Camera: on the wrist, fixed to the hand. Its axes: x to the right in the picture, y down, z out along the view.
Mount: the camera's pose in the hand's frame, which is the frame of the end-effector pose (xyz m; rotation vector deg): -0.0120 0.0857 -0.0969 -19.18 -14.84 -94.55
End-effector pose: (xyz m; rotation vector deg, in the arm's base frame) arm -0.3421 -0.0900 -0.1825 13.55 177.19 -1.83
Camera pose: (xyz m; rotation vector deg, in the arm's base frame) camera -0.3209 -0.0048 -0.0867 -113.22 118.36 19.53
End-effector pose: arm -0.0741 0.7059 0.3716 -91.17 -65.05 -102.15
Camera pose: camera -0.0567 0.5778 0.3846 27.19 89.38 85.63
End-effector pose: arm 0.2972 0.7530 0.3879 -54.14 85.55 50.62
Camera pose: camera 0.1813 0.7003 0.4137 -99.21 0.83 -2.14
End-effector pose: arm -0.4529 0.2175 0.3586 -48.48 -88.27 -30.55
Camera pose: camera -0.3251 0.1958 0.3503 21.76 -125.43 -110.19
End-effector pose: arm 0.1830 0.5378 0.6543 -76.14 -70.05 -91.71
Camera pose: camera 0.2361 0.4193 0.6593 17.45 94.51 100.90
